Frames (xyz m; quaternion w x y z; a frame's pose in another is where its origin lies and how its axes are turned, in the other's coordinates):
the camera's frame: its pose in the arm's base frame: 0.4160 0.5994 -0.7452 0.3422 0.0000 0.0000 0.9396
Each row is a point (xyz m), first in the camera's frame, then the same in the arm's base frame.
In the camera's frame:
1: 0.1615 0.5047 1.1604
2: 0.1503 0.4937 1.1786
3: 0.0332 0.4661 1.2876
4: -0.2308 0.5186 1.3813
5: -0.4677 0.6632 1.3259
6: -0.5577 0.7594 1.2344
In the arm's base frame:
1: -0.0322 0.3168 0.4152
2: -0.0166 0.3180 0.4334
3: 0.0908 0.2638 0.5424
4: 0.2592 0.0538 0.6361
5: 0.3477 -0.2092 0.5807
6: 0.3547 -0.3408 0.4892

